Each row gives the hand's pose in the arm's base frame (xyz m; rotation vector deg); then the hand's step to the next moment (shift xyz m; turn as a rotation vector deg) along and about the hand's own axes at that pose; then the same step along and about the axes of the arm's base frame.
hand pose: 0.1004 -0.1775 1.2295 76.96 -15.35 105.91
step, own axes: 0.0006 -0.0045 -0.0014 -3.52 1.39 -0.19
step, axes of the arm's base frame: 0.0022 0.0040 -0.0013 -0.77 -2.49 -2.75
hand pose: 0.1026 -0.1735 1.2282 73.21 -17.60 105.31
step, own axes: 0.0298 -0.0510 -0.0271 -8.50 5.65 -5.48
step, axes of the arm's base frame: 0.0175 0.0626 0.0004 -6.85 -4.31 -8.29
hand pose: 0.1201 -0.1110 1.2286 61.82 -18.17 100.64
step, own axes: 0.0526 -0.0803 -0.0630 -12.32 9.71 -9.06
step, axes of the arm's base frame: 0.0308 0.1096 -0.0153 -11.80 -6.22 -12.25
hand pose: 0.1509 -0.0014 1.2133 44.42 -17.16 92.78
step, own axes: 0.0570 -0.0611 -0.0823 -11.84 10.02 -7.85
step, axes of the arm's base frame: 0.0311 0.1062 -0.0390 -11.73 -6.63 -10.98
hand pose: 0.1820 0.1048 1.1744 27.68 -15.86 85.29
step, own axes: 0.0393 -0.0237 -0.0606 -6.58 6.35 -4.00
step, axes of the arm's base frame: 0.0194 0.0629 -0.0380 -7.25 -3.85 -5.68
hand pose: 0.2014 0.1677 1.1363 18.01 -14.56 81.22
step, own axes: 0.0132 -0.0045 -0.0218 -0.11 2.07 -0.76
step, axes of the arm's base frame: 0.0060 0.0195 -0.0159 -2.08 0.43 -0.62
